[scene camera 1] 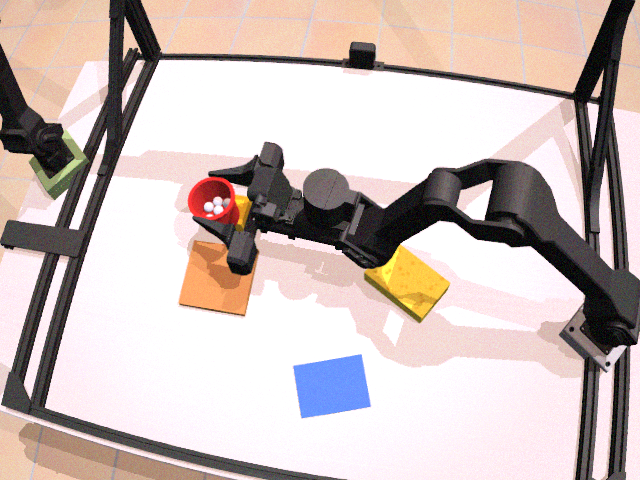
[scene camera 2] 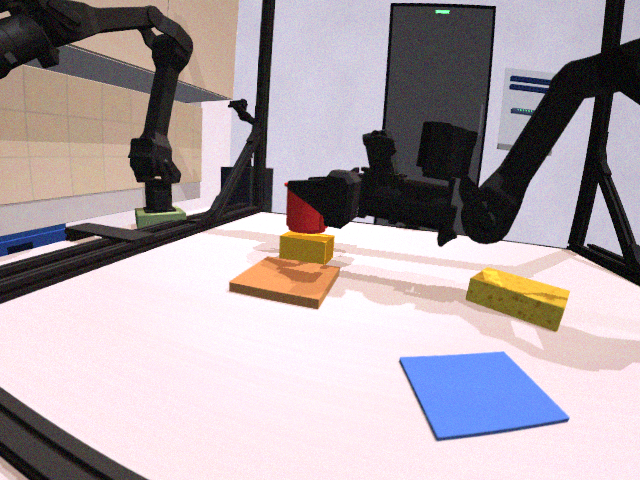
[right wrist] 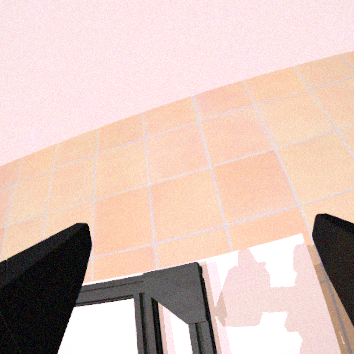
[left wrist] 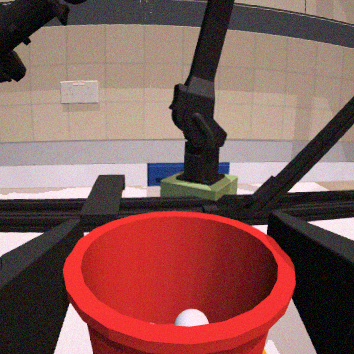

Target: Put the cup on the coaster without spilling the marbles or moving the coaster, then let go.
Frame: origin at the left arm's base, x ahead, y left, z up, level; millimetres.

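Where they show: left gripper, between the fingertips: (scene camera 1: pixel 200 195) (scene camera 2: pixel 298 182) (left wrist: pixel 176 227); right gripper, between the fingertips: (right wrist: pixel 202 230); left arm's base, origin of its link: (scene camera 1: pixel 604 327); right arm's base, origin of its link: (scene camera 1: pixel 55 158) (scene camera 2: pixel 159 210) (left wrist: pixel 200 177).
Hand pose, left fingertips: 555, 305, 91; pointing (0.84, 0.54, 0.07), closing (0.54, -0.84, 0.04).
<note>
Things, the pixels of their top centre, and the offset from my left fingertips, as dx, dy, dz.
- red cup, centre of its top: (left wrist: pixel 179 254) (scene camera 2: pixel 309 184) (scene camera 1: pixel 211 197) -14, -9, -1
- marble, centre of its top: (left wrist: pixel 191 313) (scene camera 1: pixel 207 204) +7, -5, -44
- small yellow block, centre of its top: (scene camera 2: pixel 307 235) (scene camera 1: pixel 223 206) +8, -27, -83
- yellow sponge-like block, centre of its top: (scene camera 2: pixel 520 284) (scene camera 1: pixel 407 277) -273, -146, -90
A red cup (scene camera 1: pixel 210 187) (scene camera 2: pixel 305 215) (left wrist: pixel 179 332) is held upright above the table, with several white marbles (scene camera 1: pixel 218 209) inside; one marble (left wrist: pixel 191 318) shows in the left wrist view. My left gripper (scene camera 1: pixel 202 196) (left wrist: pixel 176 227) is shut on the cup, one finger on each side. Two flat squares lie on the table: a thicker orange one (scene camera 1: pixel 214 294) (scene camera 2: pixel 279 286), just nearer the front than the cup, and a thin blue one (scene camera 1: pixel 332 386) (scene camera 2: pixel 480 395), farther front and right. Which is the coaster I cannot tell. My right gripper (right wrist: pixel 202 230) is open and empty, off the table in its wrist view.
A small yellow block (scene camera 1: pixel 241 212) (scene camera 2: pixel 305 249) stands close by the cup, behind the orange square. A yellow sponge-like block (scene camera 1: pixel 407 281) (scene camera 2: pixel 516 297) lies at the right under my left arm. A black frame (scene camera 1: pixel 248 56) edges the table.
</note>
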